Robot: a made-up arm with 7 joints. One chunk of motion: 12 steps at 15 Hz.
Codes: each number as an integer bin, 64 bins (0 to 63) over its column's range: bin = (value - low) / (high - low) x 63, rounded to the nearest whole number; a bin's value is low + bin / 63 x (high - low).
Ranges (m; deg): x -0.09..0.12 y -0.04..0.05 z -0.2..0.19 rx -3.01..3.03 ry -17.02..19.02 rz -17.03..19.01
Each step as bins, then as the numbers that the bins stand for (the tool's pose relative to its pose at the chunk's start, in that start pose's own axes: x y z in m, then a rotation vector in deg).
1 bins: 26 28 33 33 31 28
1 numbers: -0.0033 0.0000 0.0043 0.15 0.71 -1.01
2 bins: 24 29 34 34 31 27
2 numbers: -0.0100 0.0014 0.0105 0.25 0.71 -1.58
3 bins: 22 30 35 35 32 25
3 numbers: -0.0167 0.0029 0.0167 0.35 1.29 -2.73
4 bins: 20 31 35 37 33 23
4 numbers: -0.0233 0.0043 0.0167 0.54 1.86 -3.87
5 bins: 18 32 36 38 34 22
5 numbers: -0.0300 0.0057 0.0229 0.63 2.43 -4.44
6 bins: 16 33 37 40 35 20
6 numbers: -0.0367 0.0071 0.0290 0.82 3.00 -5.59
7 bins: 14 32 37 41 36 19
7 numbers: -0.0433 0.0057 0.0290 0.92 3.57 -6.16
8 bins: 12 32 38 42 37 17
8 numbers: -0.0500 0.0057 0.0352 1.02 4.15 -7.30
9 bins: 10 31 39 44 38 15
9 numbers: -0.0567 0.0043 0.0414 1.21 4.72 -8.45
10 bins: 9 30 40 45 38 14
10 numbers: -0.0600 0.0029 0.0476 1.30 4.72 -9.02
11 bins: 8 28 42 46 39 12
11 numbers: -0.0633 0.0000 0.0600 1.40 5.29 -10.17
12 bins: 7 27 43 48 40 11
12 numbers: -0.0667 -0.0014 0.0662 1.59 5.86 -10.74
